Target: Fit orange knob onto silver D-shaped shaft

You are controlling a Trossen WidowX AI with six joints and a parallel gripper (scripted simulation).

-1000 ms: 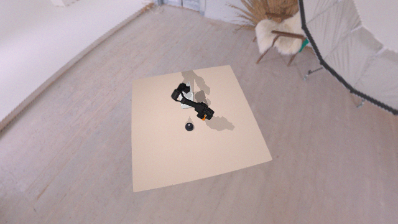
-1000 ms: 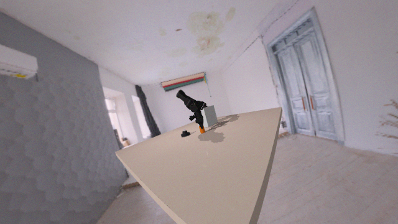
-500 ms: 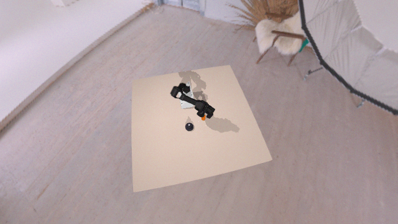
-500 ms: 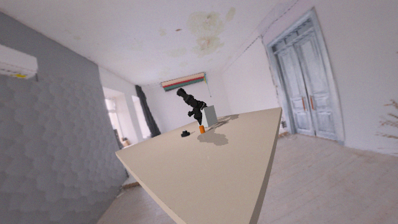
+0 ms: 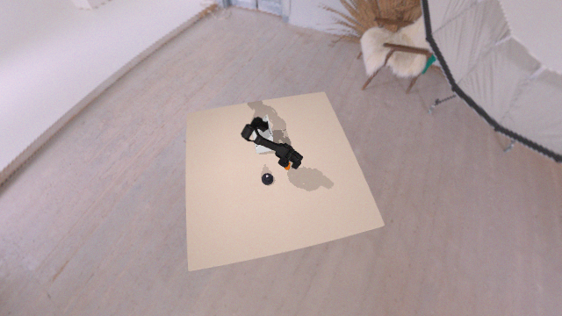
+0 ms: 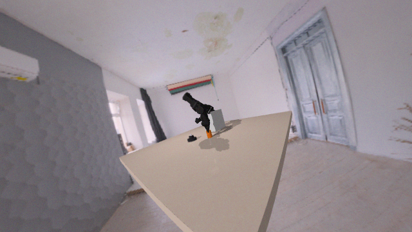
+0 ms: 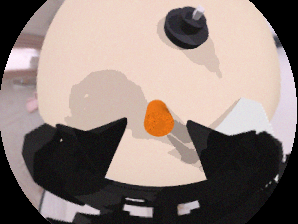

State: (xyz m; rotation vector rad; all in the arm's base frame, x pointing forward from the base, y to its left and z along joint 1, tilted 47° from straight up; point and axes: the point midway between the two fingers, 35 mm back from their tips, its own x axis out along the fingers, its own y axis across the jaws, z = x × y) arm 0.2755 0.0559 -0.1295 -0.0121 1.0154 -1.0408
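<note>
The orange knob lies 1 cm below my gripper tip. The rest, counted from my gripper tip: round pedestal (16 cm to the right, 8 cm ahead, 2 cm below).
</note>
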